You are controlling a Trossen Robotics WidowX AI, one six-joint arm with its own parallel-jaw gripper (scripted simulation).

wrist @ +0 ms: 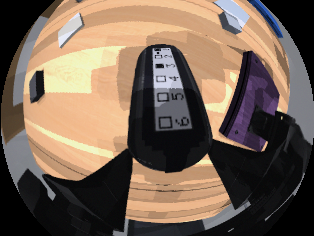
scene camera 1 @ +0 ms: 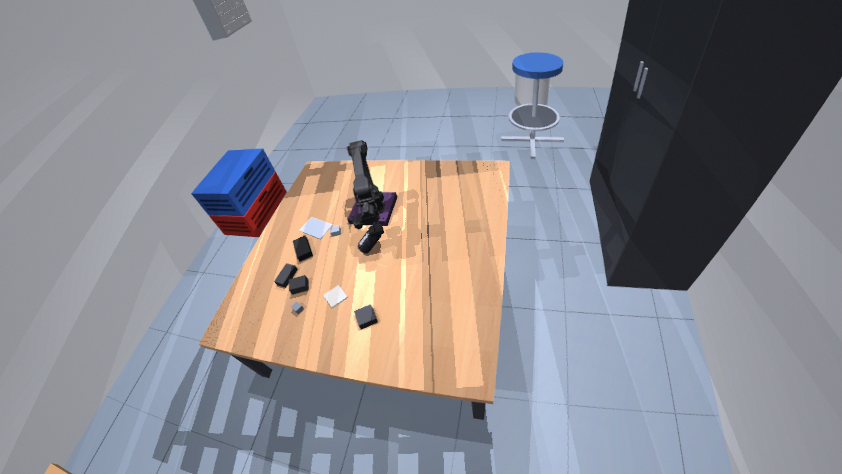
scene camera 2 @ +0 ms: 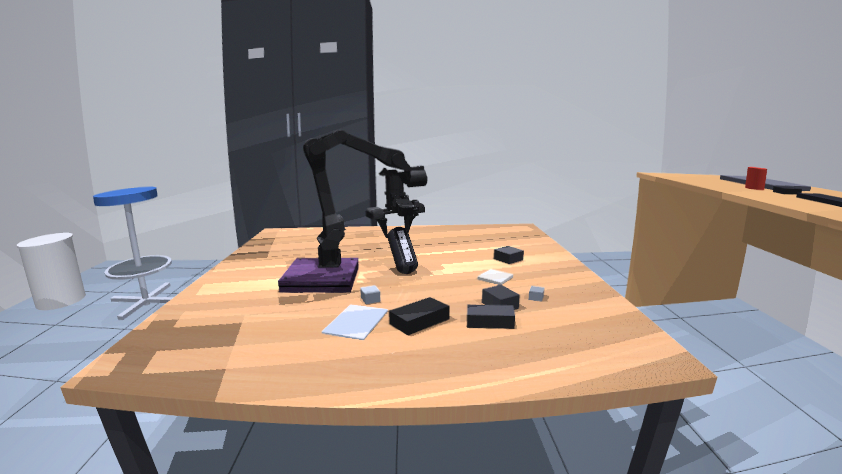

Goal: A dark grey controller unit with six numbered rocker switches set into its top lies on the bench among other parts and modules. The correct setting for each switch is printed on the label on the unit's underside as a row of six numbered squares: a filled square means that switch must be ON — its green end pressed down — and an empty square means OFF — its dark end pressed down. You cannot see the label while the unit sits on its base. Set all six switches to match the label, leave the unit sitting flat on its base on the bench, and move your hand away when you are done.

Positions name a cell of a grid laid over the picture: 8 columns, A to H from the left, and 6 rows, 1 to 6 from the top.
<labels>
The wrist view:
my gripper: E4
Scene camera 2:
my gripper: D3
white sheet: D5
</labels>
